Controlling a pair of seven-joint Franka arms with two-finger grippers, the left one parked.
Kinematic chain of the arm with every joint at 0, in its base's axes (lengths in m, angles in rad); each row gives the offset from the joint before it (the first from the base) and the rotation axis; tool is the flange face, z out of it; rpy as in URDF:
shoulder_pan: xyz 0 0 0.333 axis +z
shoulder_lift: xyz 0 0 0 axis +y
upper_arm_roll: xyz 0 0 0.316 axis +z
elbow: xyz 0.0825 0 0 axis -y
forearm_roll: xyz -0.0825 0 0.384 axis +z
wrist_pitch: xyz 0 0 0 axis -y
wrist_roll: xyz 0.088 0 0 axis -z
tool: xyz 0 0 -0.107 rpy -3.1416 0 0
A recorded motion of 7 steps. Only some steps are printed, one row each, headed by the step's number.
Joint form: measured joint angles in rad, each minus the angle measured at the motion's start. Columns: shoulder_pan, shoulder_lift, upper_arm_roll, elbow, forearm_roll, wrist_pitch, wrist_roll.
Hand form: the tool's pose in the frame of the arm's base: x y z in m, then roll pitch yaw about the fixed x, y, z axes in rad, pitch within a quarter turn. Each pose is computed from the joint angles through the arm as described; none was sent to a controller.
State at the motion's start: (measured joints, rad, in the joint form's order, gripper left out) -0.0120 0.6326 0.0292 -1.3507 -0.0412 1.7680 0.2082
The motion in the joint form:
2: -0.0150 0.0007 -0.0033 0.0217 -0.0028 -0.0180 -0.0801
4: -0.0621 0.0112 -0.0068 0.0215 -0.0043 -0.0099 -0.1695
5: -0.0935 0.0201 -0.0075 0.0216 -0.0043 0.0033 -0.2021
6: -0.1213 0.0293 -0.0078 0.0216 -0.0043 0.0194 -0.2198
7: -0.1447 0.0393 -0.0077 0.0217 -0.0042 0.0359 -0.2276
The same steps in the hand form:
2: 0.7034 -0.0084 0.3456 3.0884 0.2071 -0.1257
4: 0.7032 -0.0437 0.3386 3.1041 0.2135 -0.0842
5: 0.7031 -0.0662 0.3332 3.1111 0.2103 -0.0824
6: 0.7029 -0.0861 0.3278 3.1150 0.2039 -0.0919
7: 0.7026 -0.1026 0.3218 3.1170 0.1975 -0.1067

